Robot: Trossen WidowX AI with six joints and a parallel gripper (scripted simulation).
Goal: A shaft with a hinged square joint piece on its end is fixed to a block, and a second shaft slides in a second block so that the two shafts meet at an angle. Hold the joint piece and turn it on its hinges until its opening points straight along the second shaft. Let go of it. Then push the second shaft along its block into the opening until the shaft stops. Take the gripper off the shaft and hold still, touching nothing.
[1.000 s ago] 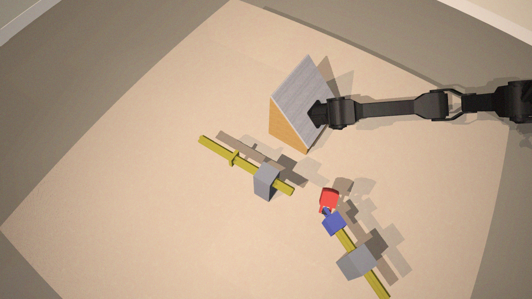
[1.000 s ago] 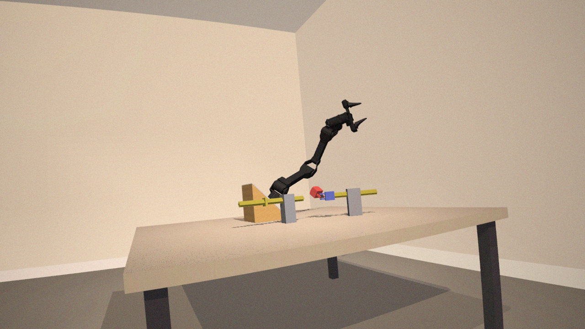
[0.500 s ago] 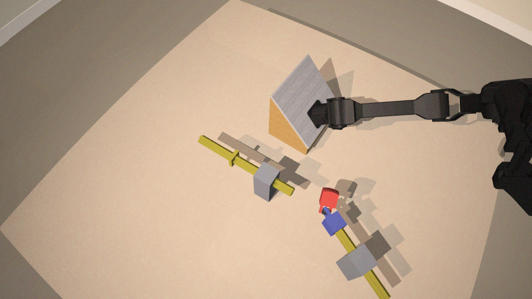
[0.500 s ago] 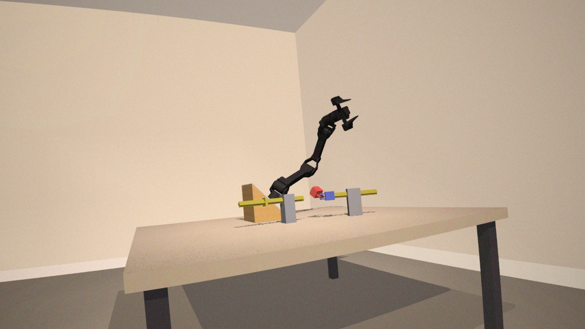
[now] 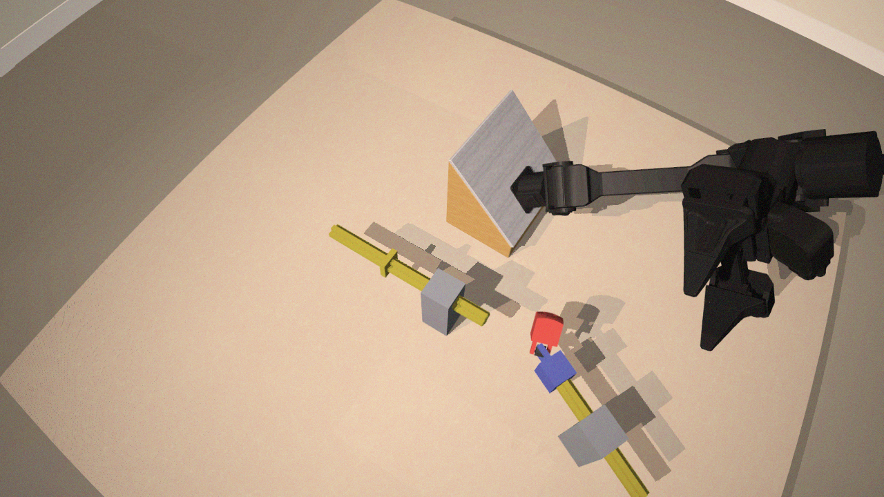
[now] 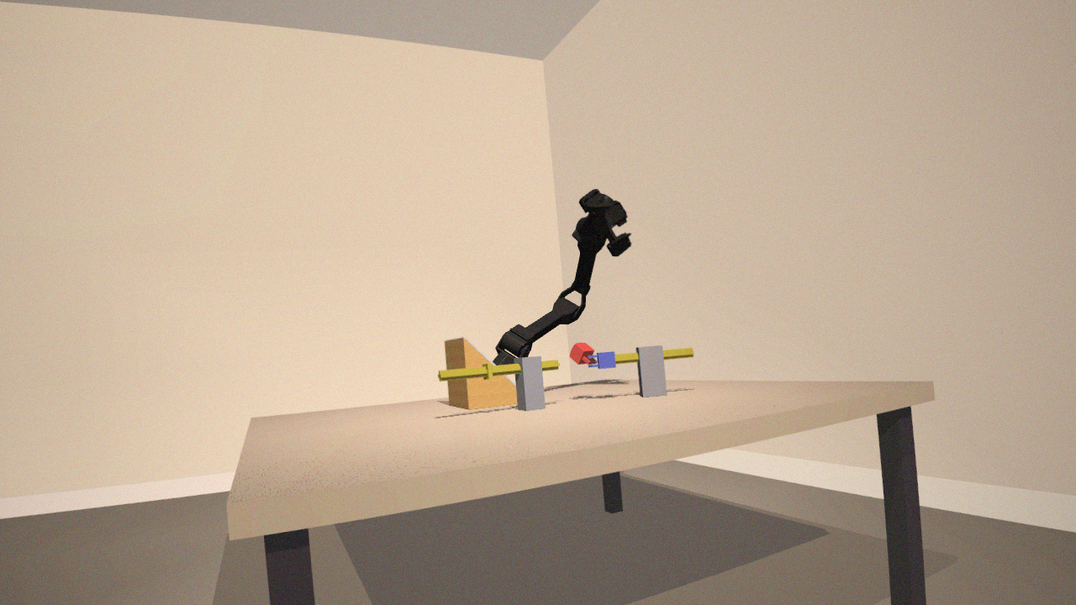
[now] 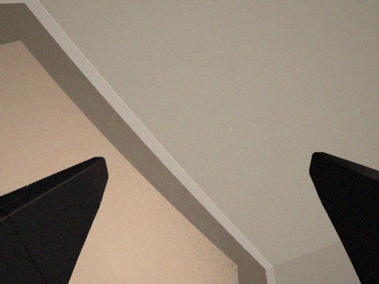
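Now: the red joint piece 340 mm below my gripper tip, 110 mm to the right of it and 60 mm behind it.
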